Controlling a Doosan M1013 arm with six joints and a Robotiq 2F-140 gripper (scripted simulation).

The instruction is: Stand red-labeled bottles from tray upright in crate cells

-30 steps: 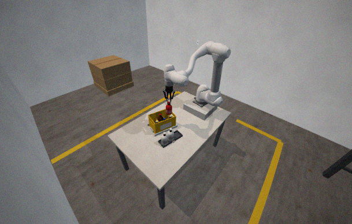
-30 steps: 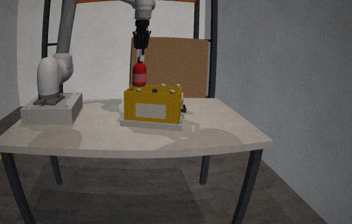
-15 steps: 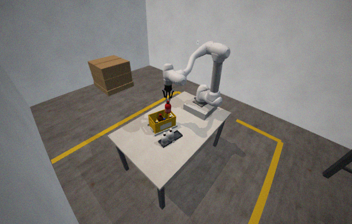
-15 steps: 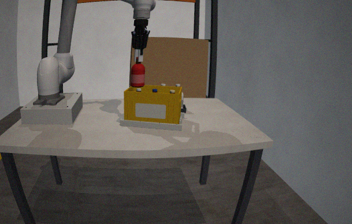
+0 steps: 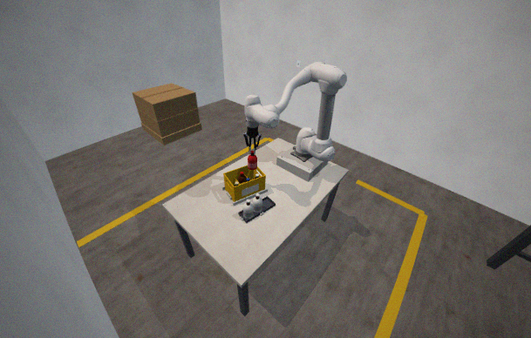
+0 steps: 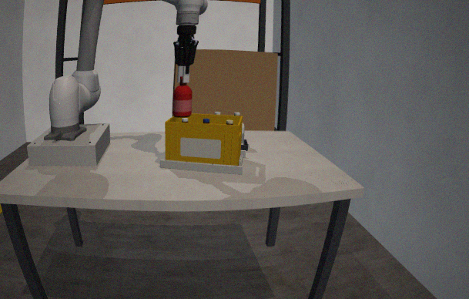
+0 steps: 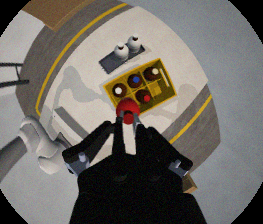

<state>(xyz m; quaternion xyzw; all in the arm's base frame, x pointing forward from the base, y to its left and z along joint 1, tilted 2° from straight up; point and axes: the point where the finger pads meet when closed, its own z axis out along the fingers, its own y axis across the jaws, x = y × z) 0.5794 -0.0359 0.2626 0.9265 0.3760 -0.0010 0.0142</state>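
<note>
Now: the red-labeled bottle 9 cm below my hand. Also, from my hand: crate: 9 cm ahead, 2 cm to the left, 27 cm below.
</note>
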